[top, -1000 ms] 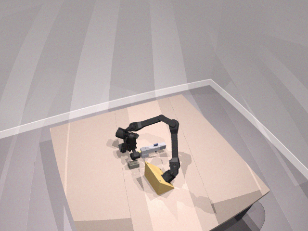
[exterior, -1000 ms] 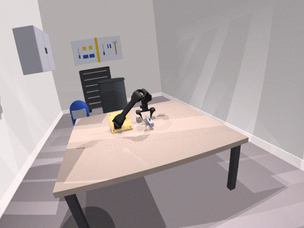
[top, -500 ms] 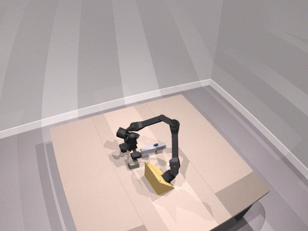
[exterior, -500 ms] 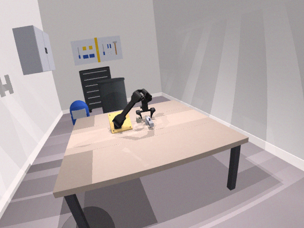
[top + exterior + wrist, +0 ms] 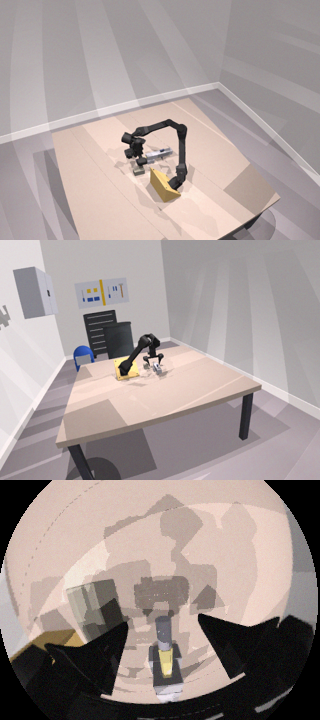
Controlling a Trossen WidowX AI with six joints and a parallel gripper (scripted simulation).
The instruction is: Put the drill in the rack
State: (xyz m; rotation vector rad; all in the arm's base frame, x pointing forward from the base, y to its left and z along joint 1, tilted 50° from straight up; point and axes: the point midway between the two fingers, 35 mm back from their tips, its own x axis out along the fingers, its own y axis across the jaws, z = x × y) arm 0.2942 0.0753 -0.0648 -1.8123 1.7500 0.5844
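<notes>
Now: the drill 40 mm to the right of my gripper tip and 30 mm above it. Also, from my gripper tip: light grey fixture block (140 mm to the right, 20 mm above, 10 mm behind); rack (80 mm behind, 30 mm to the left); blue key (170 mm to the right, 30 mm above, 10 mm behind).
</notes>
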